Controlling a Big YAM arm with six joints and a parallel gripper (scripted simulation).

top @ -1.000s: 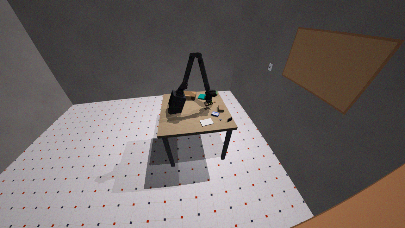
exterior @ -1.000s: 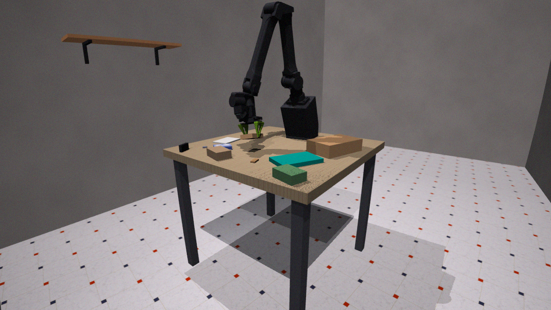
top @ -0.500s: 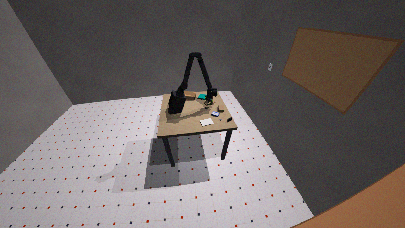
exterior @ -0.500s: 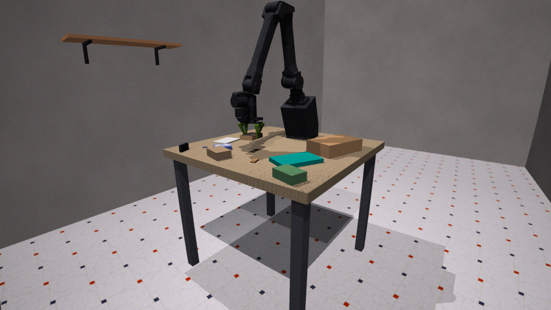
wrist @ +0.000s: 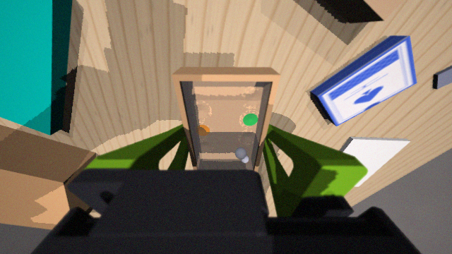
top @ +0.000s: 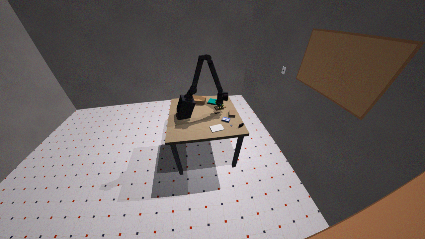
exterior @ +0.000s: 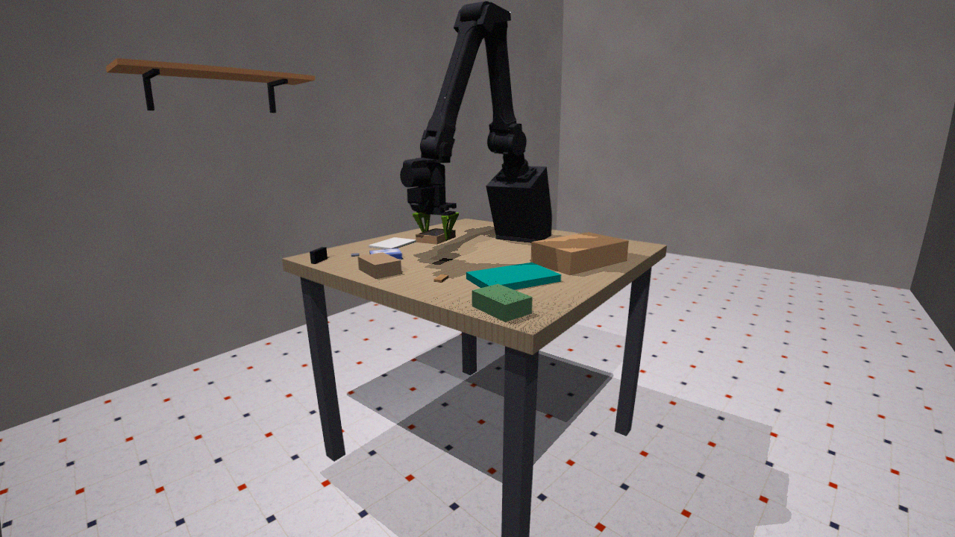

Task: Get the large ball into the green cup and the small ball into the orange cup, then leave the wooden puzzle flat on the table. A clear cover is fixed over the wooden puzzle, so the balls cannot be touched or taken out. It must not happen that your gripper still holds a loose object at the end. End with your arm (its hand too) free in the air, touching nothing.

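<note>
Now: the wooden puzzle 10 mm below my hand. From my hand the other things lie so: teal slab: 260 mm to the left, 70 mm below, 30 mm ahead; then blue-and-white box: 170 mm to the right, 70 mm below, 40 mm ahead; then small brown block: 150 mm ahead, 80 mm to the right, 60 mm below.
</note>
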